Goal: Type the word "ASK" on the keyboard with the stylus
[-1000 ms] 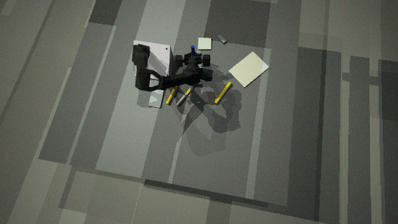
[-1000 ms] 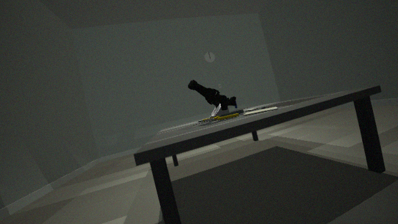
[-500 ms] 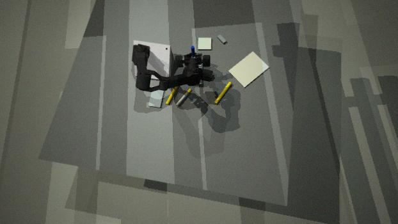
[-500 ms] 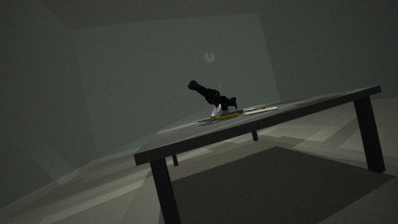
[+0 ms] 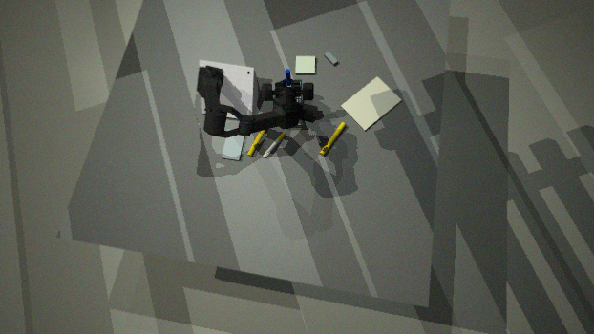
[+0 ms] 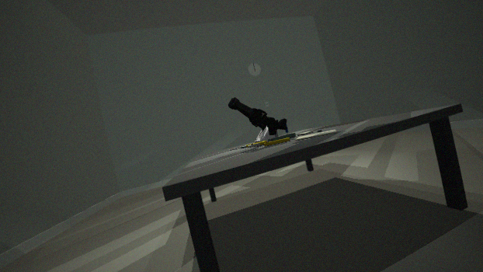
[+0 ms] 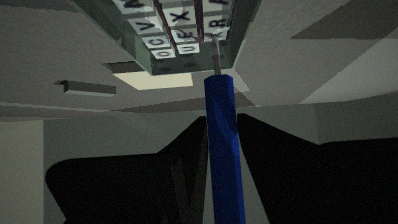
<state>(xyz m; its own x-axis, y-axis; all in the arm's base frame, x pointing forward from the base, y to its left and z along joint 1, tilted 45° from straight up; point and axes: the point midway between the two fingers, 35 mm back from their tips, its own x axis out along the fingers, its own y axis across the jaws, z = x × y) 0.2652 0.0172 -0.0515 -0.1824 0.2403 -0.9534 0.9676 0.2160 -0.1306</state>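
Right now the cream note is 110 mm to the left of my gripper tip, 60 mm below it and 40 mm ahead of it. From my gripper tip the other things lie so: thin grey stylus tip: 50 mm below; then blue stylus: 10 mm below; then grey eraser: 170 mm to the left, 130 mm ahead, 60 mm below.
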